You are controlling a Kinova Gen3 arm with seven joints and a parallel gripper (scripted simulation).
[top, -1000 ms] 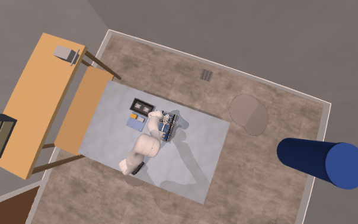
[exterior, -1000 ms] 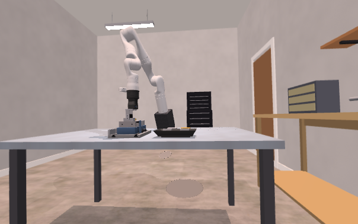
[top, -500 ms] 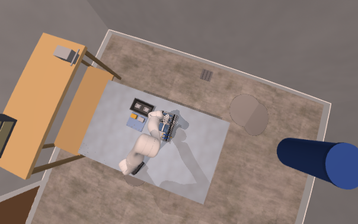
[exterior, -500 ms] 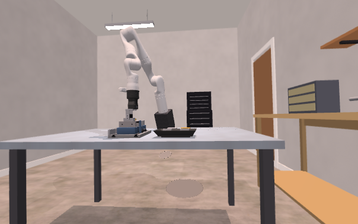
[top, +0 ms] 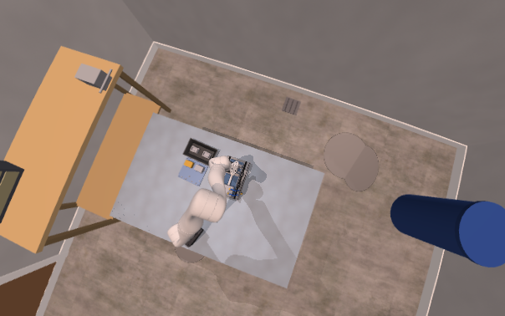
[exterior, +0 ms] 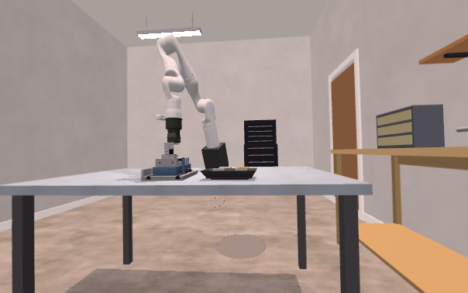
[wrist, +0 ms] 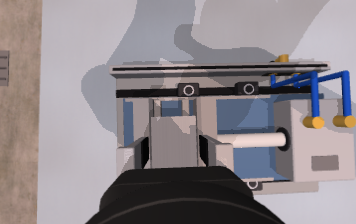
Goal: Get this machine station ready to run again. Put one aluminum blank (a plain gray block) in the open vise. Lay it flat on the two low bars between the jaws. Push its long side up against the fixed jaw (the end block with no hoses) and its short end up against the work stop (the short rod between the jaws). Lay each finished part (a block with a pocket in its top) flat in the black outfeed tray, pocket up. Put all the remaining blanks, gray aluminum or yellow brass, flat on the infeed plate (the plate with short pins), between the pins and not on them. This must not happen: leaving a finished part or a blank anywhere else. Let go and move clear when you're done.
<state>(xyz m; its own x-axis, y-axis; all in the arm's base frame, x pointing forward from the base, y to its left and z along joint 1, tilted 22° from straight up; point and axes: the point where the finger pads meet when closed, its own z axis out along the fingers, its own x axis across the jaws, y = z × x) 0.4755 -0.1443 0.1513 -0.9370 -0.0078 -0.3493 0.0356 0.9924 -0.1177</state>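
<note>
Now: hand 80 mm above the vise and 70 mm past it. Round my hand: yellow brass blank 360 mm to the left, 100 mm below, 60 mm behind.
</note>
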